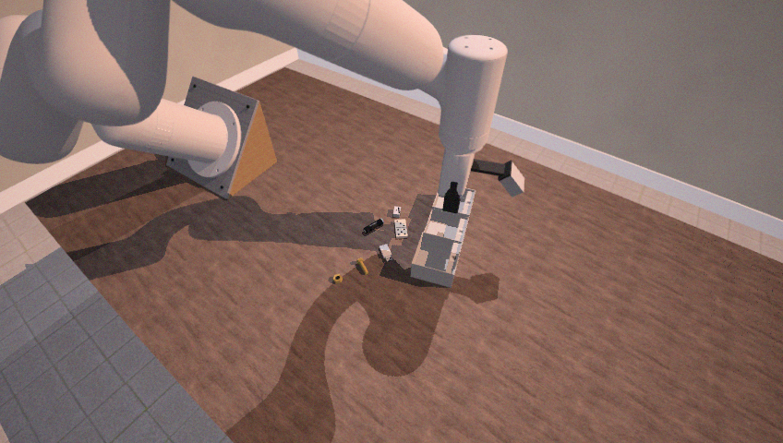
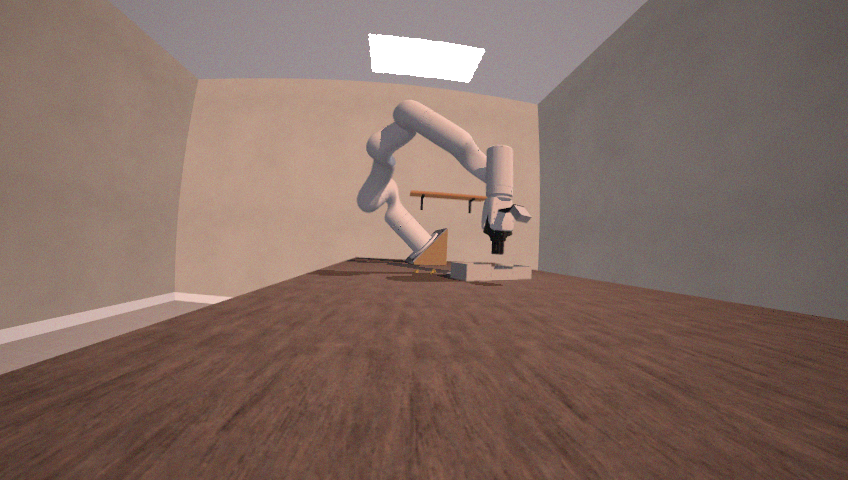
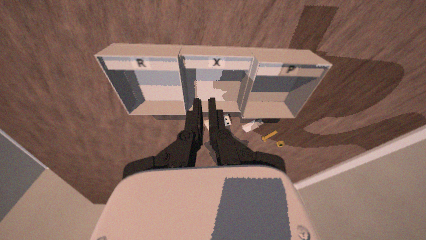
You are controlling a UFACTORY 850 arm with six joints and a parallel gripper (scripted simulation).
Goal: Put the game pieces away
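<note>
The domino is 90 mm behind my hand, 50 mm to the right of it and 90 mm below it. Round my hand: white usb stick 80 mm behind, 130 mm to the right, 90 mm below; then black marker-like stick 140 mm behind, 80 mm to the right, 90 mm below; then bin 10 mm to the right, 70 mm below.
</note>
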